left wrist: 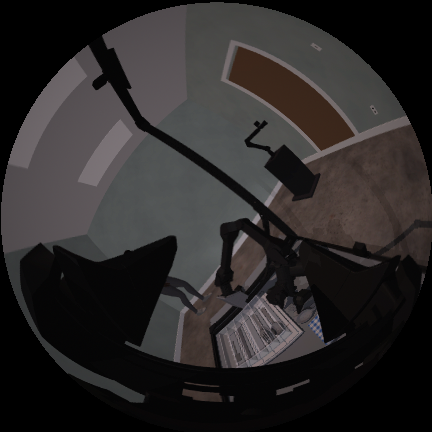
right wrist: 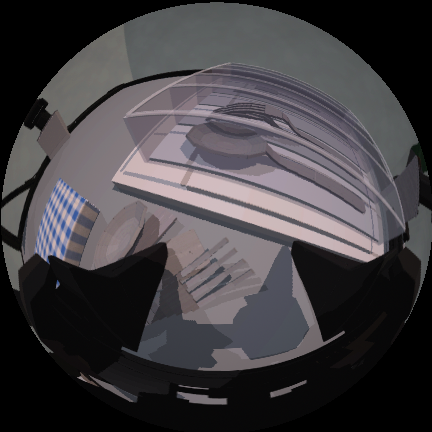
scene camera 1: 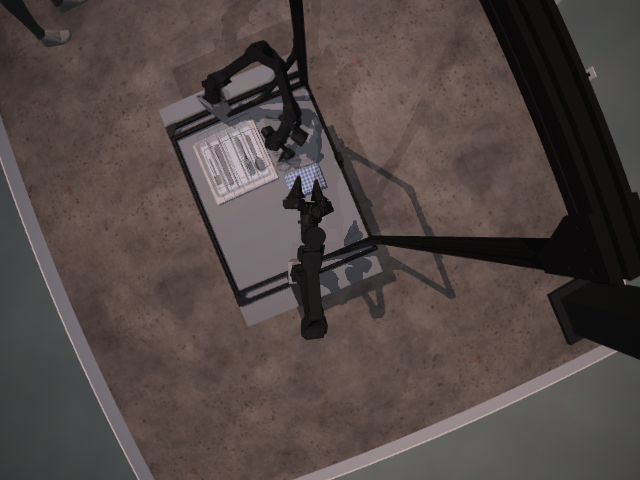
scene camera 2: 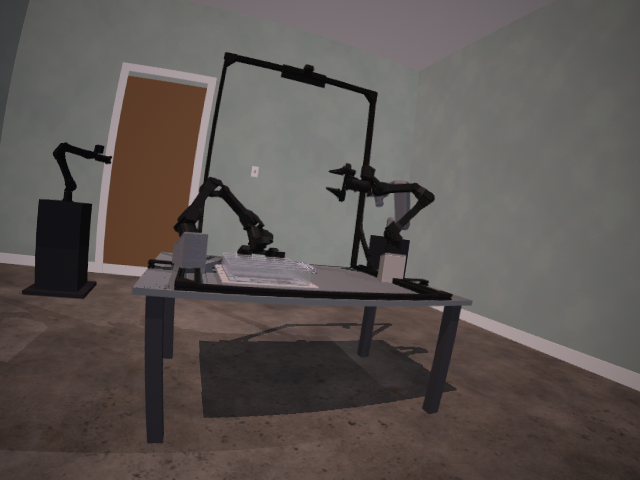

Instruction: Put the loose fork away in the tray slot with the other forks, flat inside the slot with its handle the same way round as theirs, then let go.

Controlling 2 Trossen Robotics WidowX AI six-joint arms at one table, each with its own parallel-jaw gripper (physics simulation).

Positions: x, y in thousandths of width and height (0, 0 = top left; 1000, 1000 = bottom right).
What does the left gripper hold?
Nothing.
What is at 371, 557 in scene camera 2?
A cutlery tray.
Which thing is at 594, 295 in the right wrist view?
A cutlery tray.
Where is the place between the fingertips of the right gripper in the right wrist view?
536, 578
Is the left gripper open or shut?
Open.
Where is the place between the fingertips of the left gripper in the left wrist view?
559, 568
